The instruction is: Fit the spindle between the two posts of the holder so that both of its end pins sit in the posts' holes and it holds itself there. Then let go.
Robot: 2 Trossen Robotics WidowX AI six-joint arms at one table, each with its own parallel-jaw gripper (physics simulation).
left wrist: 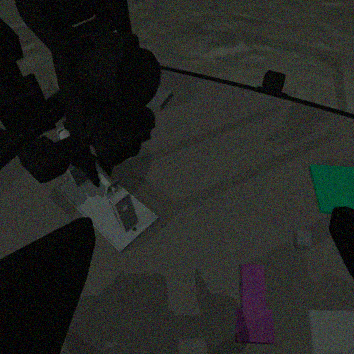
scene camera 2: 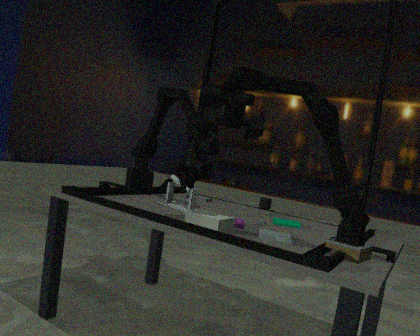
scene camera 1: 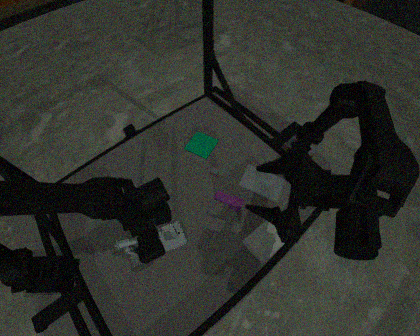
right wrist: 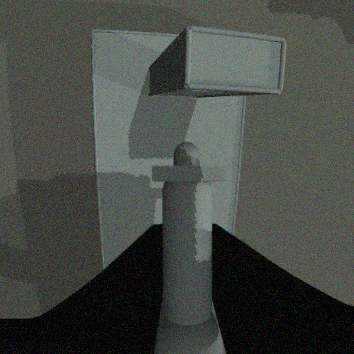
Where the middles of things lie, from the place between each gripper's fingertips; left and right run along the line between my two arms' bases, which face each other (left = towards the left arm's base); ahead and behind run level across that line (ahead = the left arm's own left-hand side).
Right now the pale grey base plate (right wrist: pixel 132 131) is 10 mm to the right of my right hand and 60 mm below it. From my right hand the other things lie so: purple piece (left wrist: pixel 252 320) (270 mm to the left, 50 mm below); pale flat sheet (scene camera 1: pixel 268 185) (420 mm to the left, 60 mm below).
The purple piece lies 8 cm behind my left hand, 3 cm to the left of it and 28 cm below it. Round my left hand: pale flat sheet (8 cm behind, 17 cm to the left, 29 cm below); then pale grey base plate (7 cm behind, 26 cm to the right, 29 cm below).
